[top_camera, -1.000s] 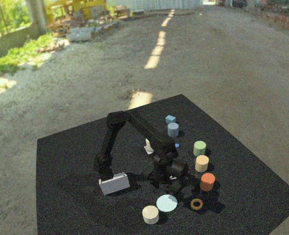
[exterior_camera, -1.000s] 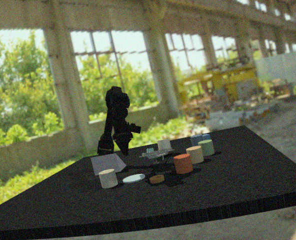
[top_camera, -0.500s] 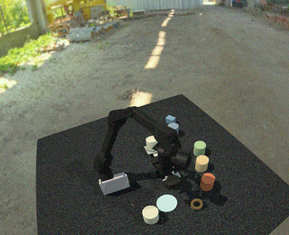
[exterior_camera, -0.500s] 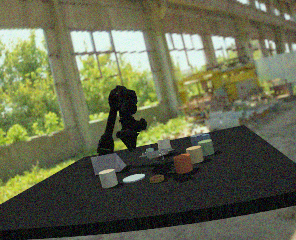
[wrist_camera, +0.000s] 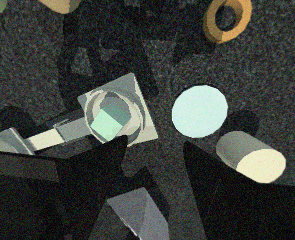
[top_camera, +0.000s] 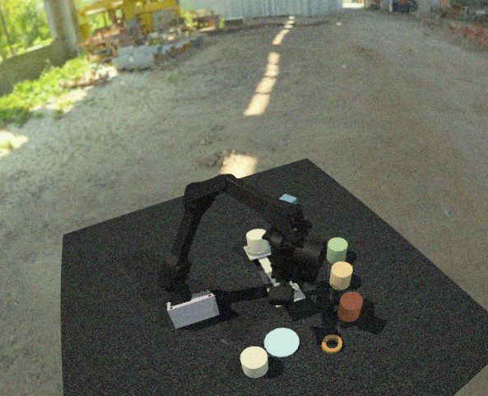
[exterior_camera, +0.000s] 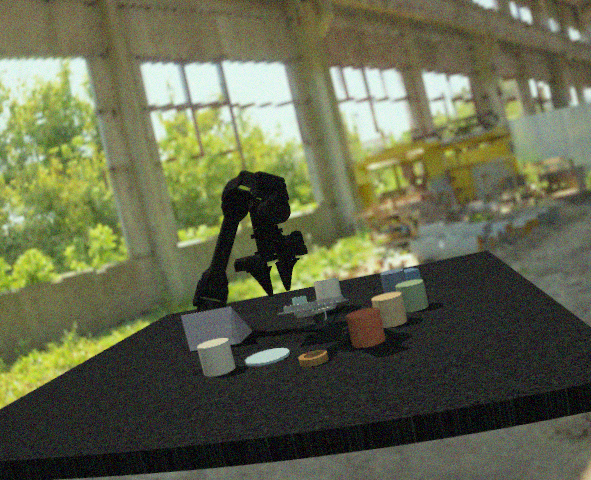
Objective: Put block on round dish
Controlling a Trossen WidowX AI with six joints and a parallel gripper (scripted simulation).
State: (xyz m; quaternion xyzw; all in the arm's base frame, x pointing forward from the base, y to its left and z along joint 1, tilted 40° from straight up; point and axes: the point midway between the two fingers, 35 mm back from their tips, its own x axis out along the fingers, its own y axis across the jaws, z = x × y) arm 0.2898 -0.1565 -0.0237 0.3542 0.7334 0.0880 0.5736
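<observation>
Right now the block is 2 cm ahead of my gripper tip, 5 cm to the left of it and 4 cm below it. The rest, counted from my gripper tip: round pale blue dish (3 cm behind, 8 cm to the right, 12 cm below); then small balance (2 cm ahead, 17 cm to the left, 9 cm below); then cream cup (13 cm behind, 15 cm to the right, 9 cm below).
</observation>
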